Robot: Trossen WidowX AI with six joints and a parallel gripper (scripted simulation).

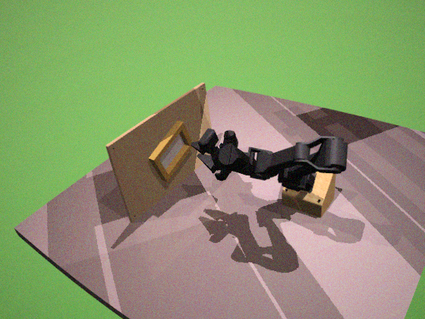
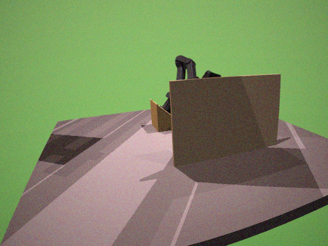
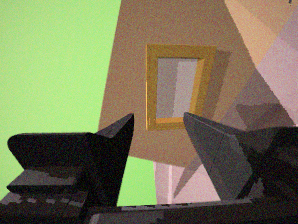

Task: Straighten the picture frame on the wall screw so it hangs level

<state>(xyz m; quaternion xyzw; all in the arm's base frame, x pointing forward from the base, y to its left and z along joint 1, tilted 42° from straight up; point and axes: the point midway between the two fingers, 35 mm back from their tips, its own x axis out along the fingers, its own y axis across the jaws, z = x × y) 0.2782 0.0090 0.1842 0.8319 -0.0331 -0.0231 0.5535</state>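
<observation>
My gripper tip is 130 mm short of the picture frame, 50 mm above it and 20 mm to the left of it. The rest, counted from my gripper tip: tan wall panel: 140 mm ahead, 50 mm below, 30 mm to the right.
</observation>
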